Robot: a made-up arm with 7 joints.
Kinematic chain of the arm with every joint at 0, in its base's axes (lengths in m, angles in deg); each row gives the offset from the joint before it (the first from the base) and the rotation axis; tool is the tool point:
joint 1: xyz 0 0 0.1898 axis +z
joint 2: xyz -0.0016 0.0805 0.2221 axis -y
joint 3: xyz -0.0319 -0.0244 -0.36 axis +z
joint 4: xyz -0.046 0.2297 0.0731 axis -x
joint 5: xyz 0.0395 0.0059 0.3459 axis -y
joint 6: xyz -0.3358 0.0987 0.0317 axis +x
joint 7: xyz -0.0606 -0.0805 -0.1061 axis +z
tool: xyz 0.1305 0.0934 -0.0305
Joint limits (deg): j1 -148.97..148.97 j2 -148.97..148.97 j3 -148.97..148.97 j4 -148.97..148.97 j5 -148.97..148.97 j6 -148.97..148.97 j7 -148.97..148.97
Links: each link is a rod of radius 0.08 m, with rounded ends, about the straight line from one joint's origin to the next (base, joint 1, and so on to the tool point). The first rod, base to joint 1, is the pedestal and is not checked.
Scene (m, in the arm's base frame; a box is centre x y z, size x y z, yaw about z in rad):
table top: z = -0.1
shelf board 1: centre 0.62 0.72 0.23 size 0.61 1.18 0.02 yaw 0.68
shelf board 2: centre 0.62 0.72 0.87 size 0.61 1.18 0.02 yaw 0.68
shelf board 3: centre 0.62 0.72 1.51 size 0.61 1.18 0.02 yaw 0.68
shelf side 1: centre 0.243 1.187 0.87 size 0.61 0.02 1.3 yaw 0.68
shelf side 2: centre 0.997 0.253 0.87 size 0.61 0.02 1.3 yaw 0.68
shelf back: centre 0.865 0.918 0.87 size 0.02 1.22 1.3 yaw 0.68
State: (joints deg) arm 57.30 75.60 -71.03 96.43 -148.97 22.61 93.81
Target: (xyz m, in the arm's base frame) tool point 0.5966 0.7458 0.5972
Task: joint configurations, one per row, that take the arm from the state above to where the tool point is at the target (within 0.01 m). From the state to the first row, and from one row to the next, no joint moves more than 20 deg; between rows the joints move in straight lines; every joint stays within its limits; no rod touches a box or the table.
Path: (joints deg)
1: 59.59 70.06 -70.67 80.21 -148.97 21.67 87.40
2: 61.87 64.52 -70.32 63.99 -148.97 20.74 80.99
3: 64.16 58.98 -69.96 47.78 -148.97 19.80 74.59
4: 67.40 40.77 -72.32 34.31 -148.97 22.48 59.86
5: 70.65 22.57 -74.68 20.84 -148.97 25.16 45.14
6: 73.89 4.37 -77.04 7.37 -148.97 27.84 30.42
7: 77.13 -13.84 -79.40 -6.10 -148.97 30.52 15.70
8: 74.18 -3.60 -80.19 11.00 -148.97 31.71 25.43
9: 71.22 6.63 -80.97 28.11 -148.97 32.89 35.16
10: 68.27 16.86 -81.76 45.21 -148.97 34.07 44.89
11: 65.31 27.10 -82.54 62.32 -148.97 35.25 54.62
12: 62.35 37.33 -83.33 79.42 -148.97 36.44 64.36

